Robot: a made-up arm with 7 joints. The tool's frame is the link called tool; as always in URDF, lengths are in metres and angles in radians. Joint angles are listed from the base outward. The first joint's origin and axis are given. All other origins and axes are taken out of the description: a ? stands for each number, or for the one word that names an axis. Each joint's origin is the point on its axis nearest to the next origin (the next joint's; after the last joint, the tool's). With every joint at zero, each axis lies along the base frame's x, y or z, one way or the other. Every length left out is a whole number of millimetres.
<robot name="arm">
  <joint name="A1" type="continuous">
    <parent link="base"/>
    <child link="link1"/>
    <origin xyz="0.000 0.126 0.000"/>
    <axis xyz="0 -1 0"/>
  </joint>
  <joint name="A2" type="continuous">
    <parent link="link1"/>
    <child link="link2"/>
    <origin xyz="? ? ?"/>
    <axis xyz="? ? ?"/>
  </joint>
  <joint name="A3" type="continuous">
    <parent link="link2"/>
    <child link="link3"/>
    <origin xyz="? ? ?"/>
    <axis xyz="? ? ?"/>
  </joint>
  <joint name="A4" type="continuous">
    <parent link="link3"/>
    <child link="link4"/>
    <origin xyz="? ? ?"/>
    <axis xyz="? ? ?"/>
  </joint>
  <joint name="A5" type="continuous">
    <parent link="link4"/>
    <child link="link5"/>
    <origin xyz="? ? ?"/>
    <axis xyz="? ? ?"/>
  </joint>
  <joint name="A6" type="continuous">
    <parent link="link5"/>
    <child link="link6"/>
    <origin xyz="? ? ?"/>
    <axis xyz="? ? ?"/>
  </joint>
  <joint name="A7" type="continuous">
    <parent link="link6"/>
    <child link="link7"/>
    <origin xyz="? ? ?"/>
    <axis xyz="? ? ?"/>
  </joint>
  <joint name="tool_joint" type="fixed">
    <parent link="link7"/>
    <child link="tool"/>
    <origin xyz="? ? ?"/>
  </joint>
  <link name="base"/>
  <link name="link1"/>
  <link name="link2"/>
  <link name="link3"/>
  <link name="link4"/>
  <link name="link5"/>
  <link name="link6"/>
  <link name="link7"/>
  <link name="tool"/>
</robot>
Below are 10 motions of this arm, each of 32 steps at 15 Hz.
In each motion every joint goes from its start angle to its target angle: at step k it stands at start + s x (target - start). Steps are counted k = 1, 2, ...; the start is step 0. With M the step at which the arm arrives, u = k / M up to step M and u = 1 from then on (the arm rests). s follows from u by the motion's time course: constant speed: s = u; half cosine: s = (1 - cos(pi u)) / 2; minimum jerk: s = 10 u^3 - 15 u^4 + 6 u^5.
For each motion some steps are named. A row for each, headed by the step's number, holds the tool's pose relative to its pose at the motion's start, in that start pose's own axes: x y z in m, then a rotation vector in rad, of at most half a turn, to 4 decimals.
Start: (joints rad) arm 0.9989 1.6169 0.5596 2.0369 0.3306 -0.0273 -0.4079
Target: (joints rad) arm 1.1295 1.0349 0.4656 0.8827 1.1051 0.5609 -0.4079
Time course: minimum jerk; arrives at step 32
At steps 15, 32:
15: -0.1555 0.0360 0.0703 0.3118 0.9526 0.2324
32: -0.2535 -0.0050 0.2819 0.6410 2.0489 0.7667

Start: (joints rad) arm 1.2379 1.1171 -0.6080 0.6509 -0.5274 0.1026 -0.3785
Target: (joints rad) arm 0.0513 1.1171 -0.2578 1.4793 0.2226 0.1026 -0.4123
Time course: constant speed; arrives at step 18
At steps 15, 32:
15: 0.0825 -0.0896 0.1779 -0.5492 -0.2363 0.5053
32: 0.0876 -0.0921 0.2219 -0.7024 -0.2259 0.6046

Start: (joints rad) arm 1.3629 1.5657 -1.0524 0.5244 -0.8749 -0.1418 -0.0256
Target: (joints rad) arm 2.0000 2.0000 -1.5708 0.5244 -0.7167 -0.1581 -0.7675
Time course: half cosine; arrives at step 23
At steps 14, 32:
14: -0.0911 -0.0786 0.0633 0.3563 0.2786 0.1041
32: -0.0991 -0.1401 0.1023 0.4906 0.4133 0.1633

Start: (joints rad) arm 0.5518 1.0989 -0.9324 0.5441 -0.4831 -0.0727 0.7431
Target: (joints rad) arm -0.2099 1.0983 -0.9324 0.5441 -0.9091 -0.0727 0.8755
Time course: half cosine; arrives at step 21
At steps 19, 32:
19: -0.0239 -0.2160 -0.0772 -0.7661 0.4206 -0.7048
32: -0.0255 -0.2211 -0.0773 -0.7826 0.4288 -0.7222

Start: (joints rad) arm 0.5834 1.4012 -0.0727 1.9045 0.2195 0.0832 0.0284
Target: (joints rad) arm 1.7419 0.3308 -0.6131 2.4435 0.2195 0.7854 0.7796
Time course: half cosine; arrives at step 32
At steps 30, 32:
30: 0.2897 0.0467 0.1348 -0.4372 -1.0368 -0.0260
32: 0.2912 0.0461 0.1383 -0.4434 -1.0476 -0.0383

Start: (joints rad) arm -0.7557 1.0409 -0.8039 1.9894 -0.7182 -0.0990 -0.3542
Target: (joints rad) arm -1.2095 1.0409 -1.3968 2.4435 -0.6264 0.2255 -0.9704
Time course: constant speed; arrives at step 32
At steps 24, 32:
24: 0.1806 -0.0119 0.0585 0.1694 0.0901 0.6480
32: 0.2241 0.0180 0.0763 0.2012 0.2224 0.8574

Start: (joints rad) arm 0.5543 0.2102 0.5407 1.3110 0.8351 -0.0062 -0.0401
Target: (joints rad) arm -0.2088 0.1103 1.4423 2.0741 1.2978 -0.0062 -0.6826
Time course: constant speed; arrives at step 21
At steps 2, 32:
2: 0.0199 0.0191 0.0127 0.1051 -0.0606 0.0334
32: 0.2368 0.0489 0.1890 0.7494 -0.7114 0.0207

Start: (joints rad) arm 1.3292 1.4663 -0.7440 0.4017 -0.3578 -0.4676 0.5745
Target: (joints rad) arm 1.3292 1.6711 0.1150 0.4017 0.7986 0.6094 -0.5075
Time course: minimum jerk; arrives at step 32
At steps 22, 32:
22: -0.0821 0.0357 0.1203 1.1617 0.5290 1.7381
32: -0.0985 0.0355 0.1500 1.1162 0.6403 2.1100

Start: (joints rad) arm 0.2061 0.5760 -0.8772 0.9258 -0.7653 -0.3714 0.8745
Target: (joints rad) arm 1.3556 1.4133 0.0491 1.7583 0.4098 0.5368 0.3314
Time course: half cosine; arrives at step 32
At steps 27, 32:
27: 0.1374 -0.1877 0.5984 2.5408 0.0321 0.3183
32: 0.1688 -0.2196 0.5978 2.6521 -0.0022 0.2595

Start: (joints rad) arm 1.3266 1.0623 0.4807 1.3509 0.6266 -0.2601 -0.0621
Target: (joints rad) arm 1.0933 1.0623 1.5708 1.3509 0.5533 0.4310 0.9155
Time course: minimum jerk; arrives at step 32
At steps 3, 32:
3: 0.0009 0.0016 -0.0002 -0.0015 0.0018 -0.0010
32: 0.1389 0.2080 0.0771 -0.2140 0.1542 0.1687

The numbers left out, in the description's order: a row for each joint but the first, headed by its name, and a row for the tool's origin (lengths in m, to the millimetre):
A2: xyz 0.000 0.000 0.000, axis 1 0 0
A3: xyz 0.000 0.000 -0.199, axis 0 0 1
A4: xyz 0.000 0.000 0.000, axis 0 -1 0
A5: xyz 0.000 0.000 -0.282, axis 0 0 1
A6: xyz 0.000 0.000 0.000, axis 0 1 0
A7: xyz 0.000 0.000 0.000, axis -1 0 0
tool: xyz 0.000 0.000 0.000

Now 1 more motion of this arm.
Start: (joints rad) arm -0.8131 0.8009 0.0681 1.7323 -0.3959 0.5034 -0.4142
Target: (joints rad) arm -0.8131 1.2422 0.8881 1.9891 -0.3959 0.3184 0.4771
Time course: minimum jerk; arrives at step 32
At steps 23, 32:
23: 0.0261 0.2440 -0.0228 0.0768 -0.2638 -0.1923
32: 0.0380 0.2782 -0.0073 0.0912 -0.3063 -0.2569

